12 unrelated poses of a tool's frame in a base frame.
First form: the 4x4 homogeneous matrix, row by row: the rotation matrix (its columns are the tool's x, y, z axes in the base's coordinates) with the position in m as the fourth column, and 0 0 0 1 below. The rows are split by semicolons.
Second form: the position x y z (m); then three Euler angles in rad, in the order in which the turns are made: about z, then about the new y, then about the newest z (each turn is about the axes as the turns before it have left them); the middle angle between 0 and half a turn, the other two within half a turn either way. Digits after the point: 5 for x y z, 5 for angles.
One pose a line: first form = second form
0.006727 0.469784 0.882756 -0.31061; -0.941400 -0.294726 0.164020 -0.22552; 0.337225 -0.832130 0.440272 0.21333; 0 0 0 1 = -0.31061 -0.22552 0.21333 0.18371 1.11489 -1.95582
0.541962 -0.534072 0.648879 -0.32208; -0.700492 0.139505 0.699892 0.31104; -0.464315 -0.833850 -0.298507 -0.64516; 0 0 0 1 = -0.32208 0.31104 -0.64516 0.82320 1.87392 -1.06272
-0.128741 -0.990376 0.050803 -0.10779; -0.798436 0.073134 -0.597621 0.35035; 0.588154 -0.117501 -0.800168 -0.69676; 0 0 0 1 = -0.10779 0.35035 -0.69676 -1.48599 2.49837 -2.94441
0.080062 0.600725 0.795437 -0.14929; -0.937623 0.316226 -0.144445 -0.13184; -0.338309 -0.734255 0.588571 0.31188; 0 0 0 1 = -0.14929 -0.13184 0.31188 -0.17963 0.94151 -1.13904
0.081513 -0.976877 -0.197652 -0.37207; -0.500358 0.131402 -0.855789 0.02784; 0.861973 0.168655 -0.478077 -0.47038; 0 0 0 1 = -0.37207 0.02784 -0.47038 -1.79778 2.06926 2.94837
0.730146 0.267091 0.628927 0.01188; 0.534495 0.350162 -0.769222 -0.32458; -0.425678 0.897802 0.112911 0.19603; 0 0 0 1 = 0.01188 -0.32458 0.19603 -0.88541 1.45764 1.12806
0.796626 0.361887 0.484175 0.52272; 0.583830 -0.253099 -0.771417 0.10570; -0.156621 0.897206 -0.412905 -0.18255; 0 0 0 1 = 0.52272 0.10570 -0.18255 -1.01030 1.99644 1.39797
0.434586 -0.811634 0.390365 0.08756; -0.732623 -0.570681 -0.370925 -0.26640; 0.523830 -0.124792 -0.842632 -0.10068; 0 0 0 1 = 0.08756 -0.26640 -0.10068 -0.75987 2.57295 -2.90772
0.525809 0.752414 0.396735 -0.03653; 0.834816 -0.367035 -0.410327 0.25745; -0.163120 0.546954 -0.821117 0.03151; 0 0 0 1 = -0.03653 0.25745 0.03151 -0.80224 2.53416 1.28096
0.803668 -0.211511 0.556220 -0.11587; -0.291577 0.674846 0.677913 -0.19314; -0.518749 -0.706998 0.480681 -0.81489; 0 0 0 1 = -0.11587 -0.19314 -0.81489 0.88369 1.06937 -0.93779
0.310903 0.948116 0.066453 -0.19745; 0.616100 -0.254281 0.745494 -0.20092; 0.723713 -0.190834 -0.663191 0.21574; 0 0 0 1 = -0.19745 -0.20092 0.21574 1.48189 2.29587 -2.88377
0.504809 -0.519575 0.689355 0.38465; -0.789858 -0.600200 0.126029 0.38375; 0.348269 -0.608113 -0.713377 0.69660; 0 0 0 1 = 0.38465 0.38375 0.69660 0.18082 2.36510 -2.09090
